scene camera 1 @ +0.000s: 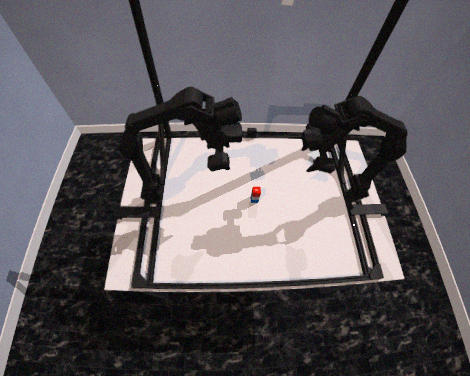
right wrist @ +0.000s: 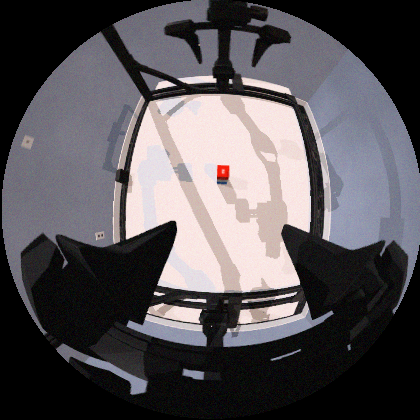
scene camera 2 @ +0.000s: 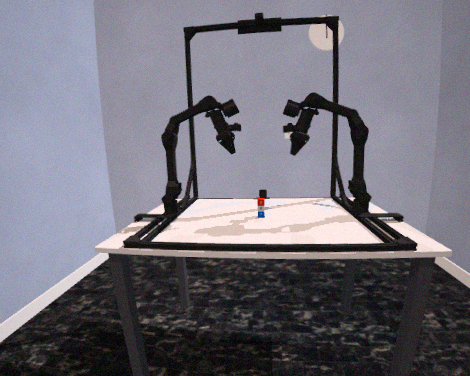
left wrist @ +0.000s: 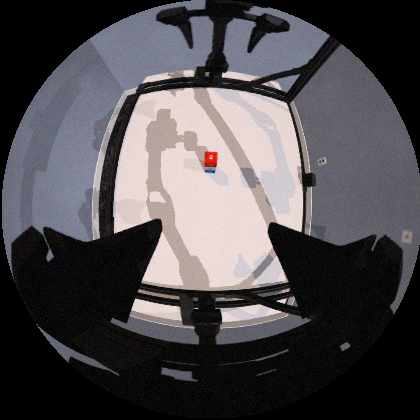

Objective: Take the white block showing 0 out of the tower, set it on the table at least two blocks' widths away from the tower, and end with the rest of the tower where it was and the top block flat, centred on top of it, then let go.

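Frame: origin at the left arm's base, x left, y up, z ahead, level; millimetres.
Seen in the pictures: left gripper, between the fingertips: (scene camera 1: 304,160) (right wrist: 226,63) (scene camera 2: 292,154) (left wrist: 216,226); right gripper, between the fingertips: (scene camera 1: 228,158) (right wrist: 231,228) (scene camera 2: 233,153) (left wrist: 219,48); left arm's base, origin of its link: (scene camera 1: 352,195) (right wrist: 221,86) (scene camera 2: 360,211) (left wrist: 206,300); right arm's base, origin of its link: (scene camera 1: 153,197) (right wrist: 214,302) (scene camera 2: 171,212) (left wrist: 214,80).
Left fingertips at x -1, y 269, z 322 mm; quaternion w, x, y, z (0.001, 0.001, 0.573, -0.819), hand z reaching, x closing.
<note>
Offsets run from my left fingertips to a thing's top centre. "*": to the spot under its first point. Level surfaces: height alone.
A small three-block tower stands upright on the table. Its top is a red block @(dx +4, dy -202, dz +145 mm) (scene camera 1: 256,190) (scene camera 2: 261,201) (left wrist: 211,157) (right wrist: 223,171), lying flat. The white block @(dx +4, dy -231, dz +145 mm) (scene camera 2: 261,208) is in the middle, on a blue block @(dx +4, dy -260, dz +145 mm) (scene camera 1: 255,200) (scene camera 2: 261,214) (left wrist: 210,171) (right wrist: 222,182). The digit on the white block is too small to read surely. My left gripper (scene camera 2: 294,153) (left wrist: 216,226) is open and empty, high above the table, to the right of the tower in scene camera 2. My right gripper (scene camera 2: 232,152) (right wrist: 231,228) is open and empty, high up to its left.
The white table @(dy -288 mm) (scene camera 1: 310,250) (scene camera 2: 165,237) has a black frame @(* dx +375, dy -268, dz +149 mm) (scene camera 1: 260,285) (scene camera 2: 270,246) around its working area, with uprights behind. Arm shadows cross the table top around the tower. Each wrist view shows the opposite arm's open gripper at the top.
</note>
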